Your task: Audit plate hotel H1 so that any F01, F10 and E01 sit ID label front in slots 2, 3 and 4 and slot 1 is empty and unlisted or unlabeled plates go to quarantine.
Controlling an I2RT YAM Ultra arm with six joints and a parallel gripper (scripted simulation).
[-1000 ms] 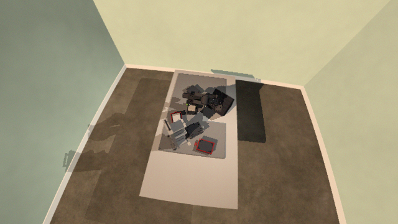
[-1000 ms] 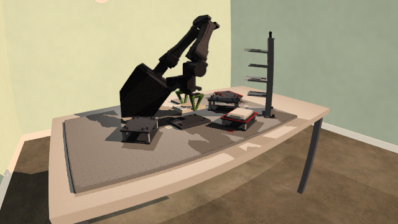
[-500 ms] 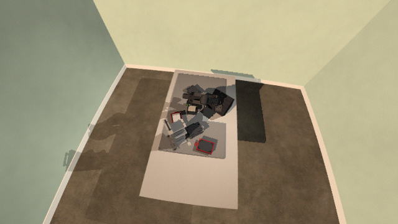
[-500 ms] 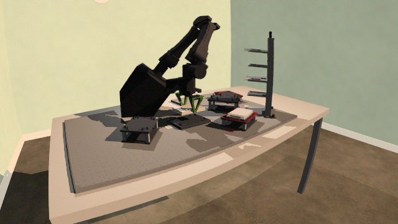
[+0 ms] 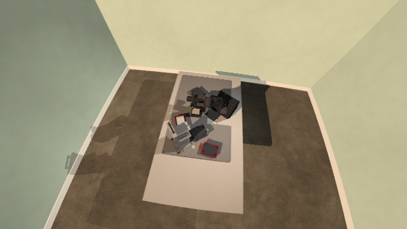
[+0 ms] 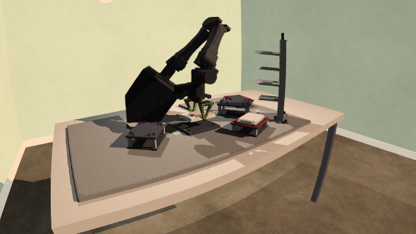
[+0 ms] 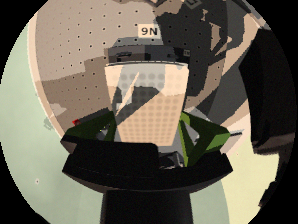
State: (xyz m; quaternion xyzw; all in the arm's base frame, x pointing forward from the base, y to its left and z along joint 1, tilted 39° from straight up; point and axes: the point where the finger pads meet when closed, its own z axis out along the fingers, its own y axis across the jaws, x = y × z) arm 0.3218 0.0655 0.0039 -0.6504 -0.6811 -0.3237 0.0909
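My hand is 50 mm above the dark N6 nest and 10 mm to the left of it. Also, from my hand: hotel post (440 mm to the left, 150 mm above, 80 mm ahead); then N6 tag (110 mm to the right, 60 mm below, 10 mm ahead); then L1 tag (190 mm to the right, 60 mm below, 50 mm behind).
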